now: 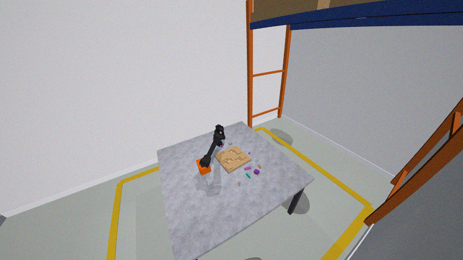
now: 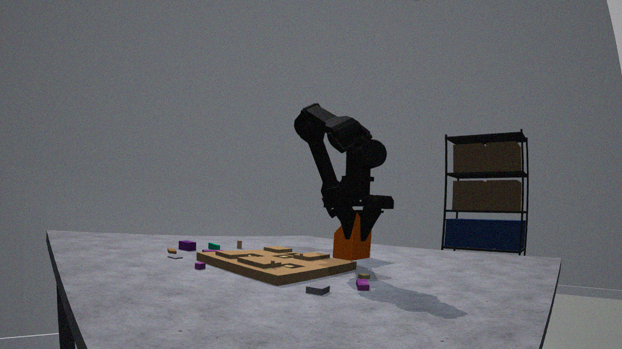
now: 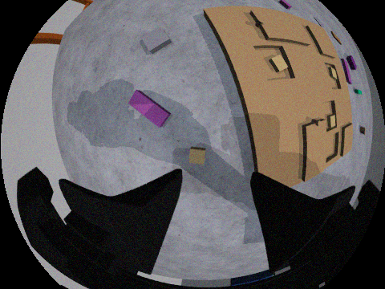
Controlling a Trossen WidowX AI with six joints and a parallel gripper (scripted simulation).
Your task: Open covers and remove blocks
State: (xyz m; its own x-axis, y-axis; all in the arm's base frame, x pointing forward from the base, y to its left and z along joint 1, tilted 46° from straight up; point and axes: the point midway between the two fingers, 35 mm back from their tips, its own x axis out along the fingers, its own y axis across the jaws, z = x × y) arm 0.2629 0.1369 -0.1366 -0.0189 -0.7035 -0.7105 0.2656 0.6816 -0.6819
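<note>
Right now my gripper tip is 210 mm to the left of the tan puzzle board, 70 mm above it and 60 mm short of it.
</note>
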